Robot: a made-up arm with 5 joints. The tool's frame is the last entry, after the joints. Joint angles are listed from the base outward.
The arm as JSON. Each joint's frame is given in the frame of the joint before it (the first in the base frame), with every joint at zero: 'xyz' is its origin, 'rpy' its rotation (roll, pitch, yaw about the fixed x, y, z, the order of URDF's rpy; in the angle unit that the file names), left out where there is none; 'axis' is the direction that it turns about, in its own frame. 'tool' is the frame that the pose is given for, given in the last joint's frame.
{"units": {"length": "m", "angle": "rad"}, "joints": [
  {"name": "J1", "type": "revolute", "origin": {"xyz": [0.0, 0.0, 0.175]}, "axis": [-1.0, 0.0, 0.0]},
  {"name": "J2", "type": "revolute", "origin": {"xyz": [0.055, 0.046, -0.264]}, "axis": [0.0, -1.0, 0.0]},
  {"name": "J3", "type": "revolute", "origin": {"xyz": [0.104, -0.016, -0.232]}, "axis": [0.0, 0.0, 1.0]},
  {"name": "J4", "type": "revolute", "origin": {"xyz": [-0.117, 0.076, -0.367]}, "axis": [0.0, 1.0, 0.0]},
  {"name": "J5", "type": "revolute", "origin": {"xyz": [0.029, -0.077, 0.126]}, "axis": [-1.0, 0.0, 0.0]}
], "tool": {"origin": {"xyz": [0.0, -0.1, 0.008]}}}
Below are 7 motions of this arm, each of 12 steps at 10 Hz.
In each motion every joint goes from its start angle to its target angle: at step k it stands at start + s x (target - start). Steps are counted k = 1, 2, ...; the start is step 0. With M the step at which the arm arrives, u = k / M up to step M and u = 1 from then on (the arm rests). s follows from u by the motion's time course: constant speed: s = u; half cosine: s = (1 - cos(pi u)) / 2; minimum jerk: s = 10 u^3 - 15 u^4 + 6 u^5.
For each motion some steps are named. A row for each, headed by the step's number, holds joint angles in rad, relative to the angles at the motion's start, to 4 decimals.
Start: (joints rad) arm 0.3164 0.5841 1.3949 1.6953 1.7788
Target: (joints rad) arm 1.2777 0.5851 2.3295 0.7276 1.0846
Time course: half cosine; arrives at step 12
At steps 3, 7, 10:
3: 0.1408 0.0001 0.1369 -0.1417 -0.1017
7: 0.6051 0.0006 0.5882 -0.6091 -0.4369
10: 0.8969 0.0009 0.8720 -0.9029 -0.6477

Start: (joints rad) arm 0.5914 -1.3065 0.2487 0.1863 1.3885
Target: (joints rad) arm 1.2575 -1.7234 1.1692 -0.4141 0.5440
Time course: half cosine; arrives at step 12
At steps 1, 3, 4, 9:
1: 0.0113 -0.0071 0.0157 -0.0102 -0.0144
3: 0.0975 -0.0611 0.1348 -0.0879 -0.1237
4: 0.1665 -0.1042 0.2301 -0.1501 -0.2111
9: 0.5686 -0.3558 0.7857 -0.5125 -0.7208

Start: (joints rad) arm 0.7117 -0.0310 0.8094 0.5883 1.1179
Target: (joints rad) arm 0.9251 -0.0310 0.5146 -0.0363 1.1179
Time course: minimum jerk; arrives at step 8
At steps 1, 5, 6, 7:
1: 0.0034 0.0000 -0.0047 -0.0100 0.0000
5: 0.1547 0.0000 -0.2137 -0.4527 0.0000
6: 0.1913 0.0000 -0.2643 -0.5599 0.0000
7: 0.2100 0.0000 -0.2901 -0.6146 0.0000

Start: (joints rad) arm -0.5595 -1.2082 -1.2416 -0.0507 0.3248
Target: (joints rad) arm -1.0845 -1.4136 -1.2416 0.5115 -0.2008
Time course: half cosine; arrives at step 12
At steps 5, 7, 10, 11, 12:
5: -0.1946 -0.0761 0.0000 0.2083 -0.1948
7: -0.3304 -0.1293 0.0000 0.3539 -0.3308
10: -0.4898 -0.1916 0.0000 0.5245 -0.4904
11: -0.5161 -0.2019 0.0000 0.5526 -0.5166
12: -0.5250 -0.2054 0.0000 0.5622 -0.5256

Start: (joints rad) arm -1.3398 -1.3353 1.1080 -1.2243 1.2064
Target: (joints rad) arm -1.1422 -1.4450 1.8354 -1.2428 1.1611
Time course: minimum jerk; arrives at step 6
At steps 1, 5, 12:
1: 0.0070 -0.0039 0.0258 -0.0007 -0.0016
5: 0.1906 -0.1058 0.7016 -0.0178 -0.0437
12: 0.1976 -0.1097 0.7274 -0.0185 -0.0453

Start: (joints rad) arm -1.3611 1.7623 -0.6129 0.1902 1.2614
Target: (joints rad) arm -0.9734 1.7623 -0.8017 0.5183 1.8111
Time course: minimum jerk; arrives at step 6
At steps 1, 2, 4, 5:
1: 0.0138 0.0000 -0.0067 0.0116 0.0195
2: 0.0814 0.0000 -0.0396 0.0689 0.1154
4: 0.3063 0.0000 -0.1492 0.2592 0.4343
5: 0.3739 0.0000 -0.1821 0.3165 0.5302

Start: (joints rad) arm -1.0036 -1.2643 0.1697 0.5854 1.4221
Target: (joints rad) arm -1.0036 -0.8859 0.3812 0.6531 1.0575
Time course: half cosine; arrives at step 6
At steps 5, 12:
5: 0.0000 0.3531 0.1973 0.0632 -0.3402
12: 0.0000 0.3784 0.2115 0.0677 -0.3646

